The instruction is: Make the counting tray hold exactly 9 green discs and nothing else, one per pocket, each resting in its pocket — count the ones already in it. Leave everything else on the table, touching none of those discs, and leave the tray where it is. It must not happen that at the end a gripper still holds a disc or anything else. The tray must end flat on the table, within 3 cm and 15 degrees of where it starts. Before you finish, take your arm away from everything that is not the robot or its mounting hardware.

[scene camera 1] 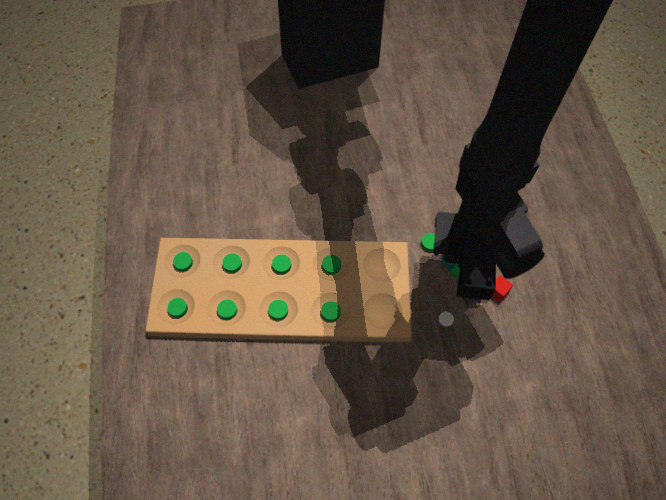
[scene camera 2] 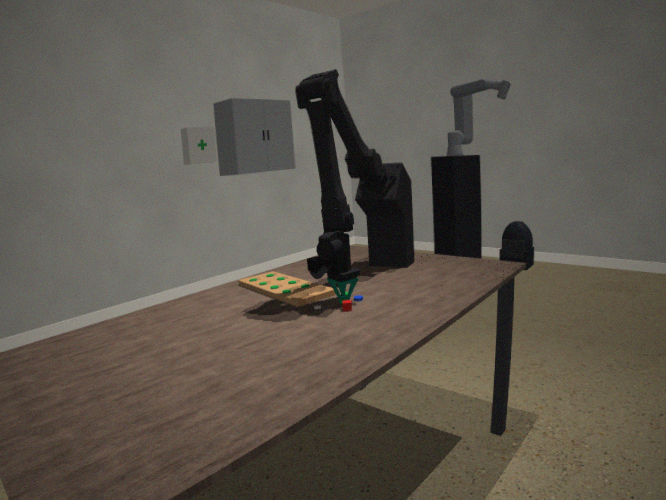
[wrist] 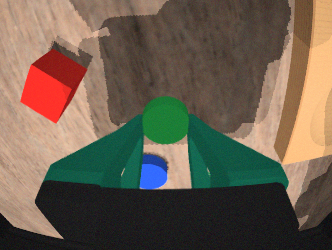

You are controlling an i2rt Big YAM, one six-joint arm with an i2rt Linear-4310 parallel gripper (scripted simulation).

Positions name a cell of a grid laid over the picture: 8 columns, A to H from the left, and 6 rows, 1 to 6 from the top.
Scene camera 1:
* counting tray: E4
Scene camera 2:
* counting tray: D4
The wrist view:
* my gripper: D3
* red cube: B2
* blue disc: D5
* green disc: D3
